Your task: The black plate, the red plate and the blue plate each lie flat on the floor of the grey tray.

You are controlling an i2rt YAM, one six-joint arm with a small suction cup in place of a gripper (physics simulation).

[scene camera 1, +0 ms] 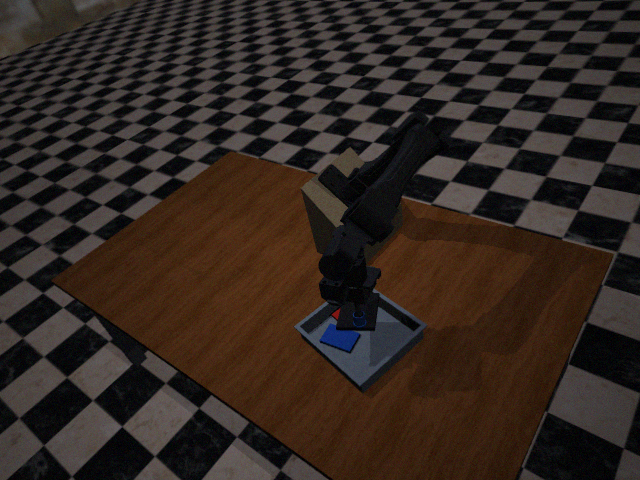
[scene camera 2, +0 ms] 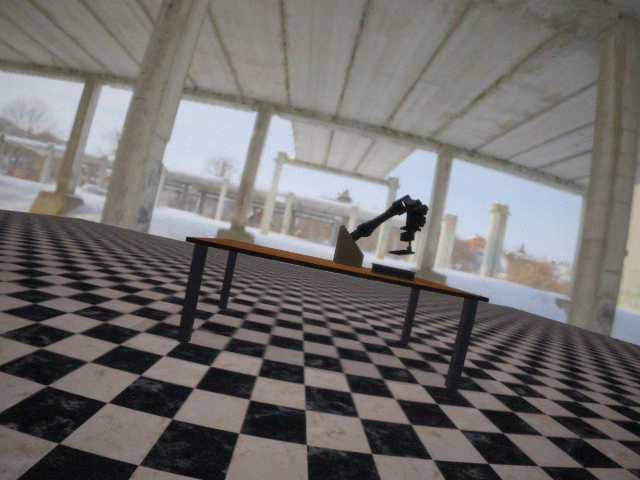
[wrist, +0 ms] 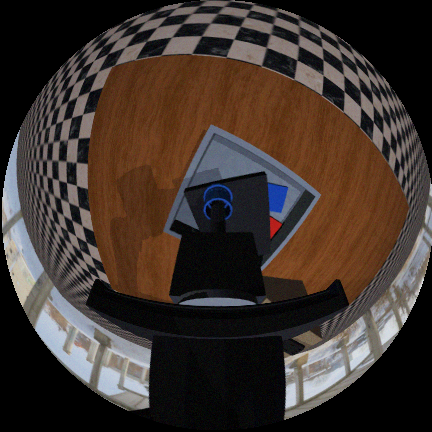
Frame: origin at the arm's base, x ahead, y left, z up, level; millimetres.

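Seen in the pictures: hand at its tool point: (scene camera 1: 360, 327) (scene camera 2: 409, 253) (wrist: 217, 190); arm's base at its link origin: (scene camera 1: 348, 194) (scene camera 2: 350, 238).
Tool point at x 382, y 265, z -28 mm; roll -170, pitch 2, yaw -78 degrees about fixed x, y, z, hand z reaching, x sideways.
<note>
Pixels of each thing's top centre, then the offset from my tool point to it. Level surfaces: height alone.
- black plate at its top centre: (wrist: 235, 233) (scene camera 1: 357, 306) (scene camera 2: 402, 249) dx -41, dy -30, dz +13 mm
- grey tray at its top centre: (wrist: 243, 212) (scene camera 1: 358, 325) (scene camera 2: 392, 267) dx -61, dy -57, dz -96 mm
- blue plate at its top centre: (wrist: 265, 196) (scene camera 1: 339, 336) dx -32, dy -102, dz -133 mm
- red plate at its top centre: (wrist: 257, 233) (scene camera 1: 353, 311) dx -120, dy -114, dz -133 mm
- brown wooden table at its surface level: dz -146 mm
My suction gripper (scene camera 1: 359, 322) (scene camera 2: 409, 250) (wrist: 218, 206) holds the black plate (scene camera 1: 347, 319) (scene camera 2: 400, 252) (wrist: 250, 205) on its blue-ringed cup. The black plate is roughly level and hangs above the grey tray (scene camera 1: 395, 356) (scene camera 2: 392, 270) (wrist: 260, 152), apart from it in scene camera 2. The blue plate (scene camera 1: 339, 338) (wrist: 278, 198) lies flat on the tray floor; the black plate hides part of it in the wrist view. The red plate (scene camera 1: 336, 314) (wrist: 274, 227) lies in the tray beside the blue one, mostly hidden behind the black plate and the arm.
The tray stands on a brown wooden table (scene camera 1: 206, 268) (scene camera 2: 289, 258) (wrist: 165, 100). A beige angled block (scene camera 1: 321, 219) (scene camera 2: 347, 249) under the arm's base stands behind the tray. The tray's raised walls surround the plates. The arm's shadow falls across the table and part of the tray.
</note>
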